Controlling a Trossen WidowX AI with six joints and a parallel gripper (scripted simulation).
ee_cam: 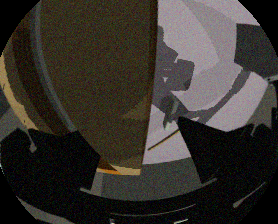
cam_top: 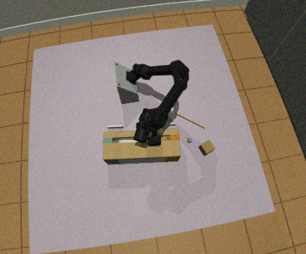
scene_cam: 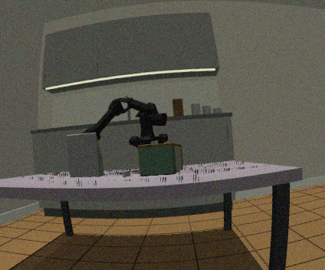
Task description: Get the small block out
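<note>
Now: gripper tip 5 cm short of the tan block and 2 cm to the right of it. Also, from my gripper tip: thin wooden stick: 19 cm to the left, 9 cm behind, 8 cm below; then box: 9 cm to the right, 4 cm ahead, 2 cm below; then grey piece: 18 cm to the left, 8 cm below, 3 cm ahead.
</note>
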